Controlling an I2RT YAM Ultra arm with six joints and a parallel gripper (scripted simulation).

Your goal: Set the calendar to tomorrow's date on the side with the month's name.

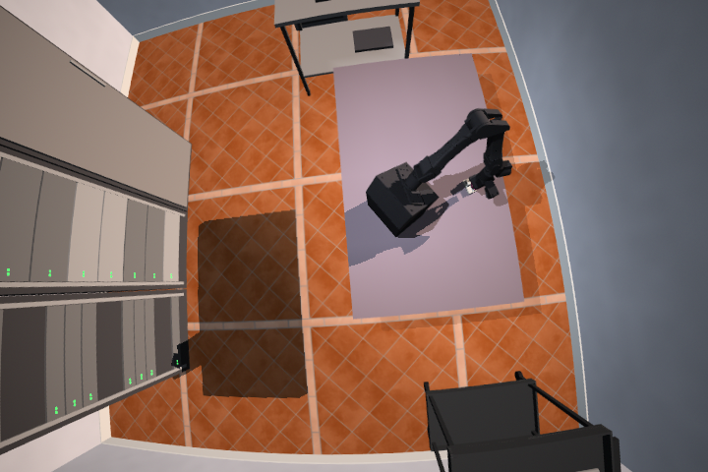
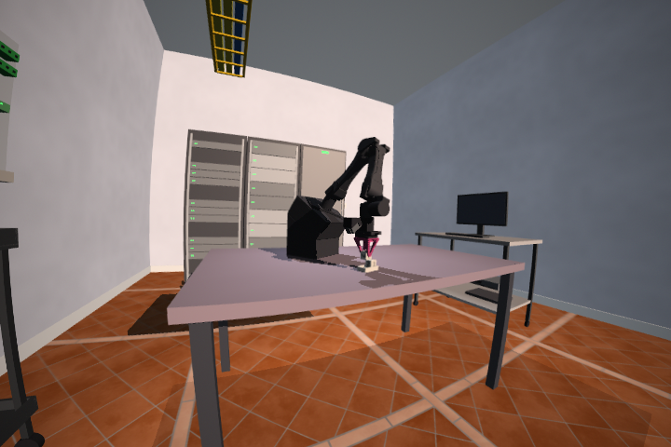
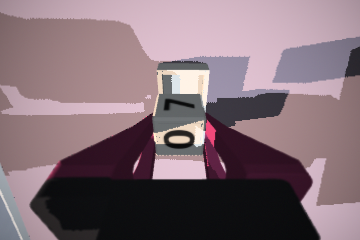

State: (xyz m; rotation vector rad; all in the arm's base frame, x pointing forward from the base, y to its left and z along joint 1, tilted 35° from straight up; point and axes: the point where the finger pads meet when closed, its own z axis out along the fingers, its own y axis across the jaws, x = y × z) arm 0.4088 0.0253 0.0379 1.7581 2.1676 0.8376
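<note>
My gripper is now right at the cream digit cube. From my hand the other things lie so: cream tray 60 mm below, 20 mm to the left, 10 mm behind.
</note>
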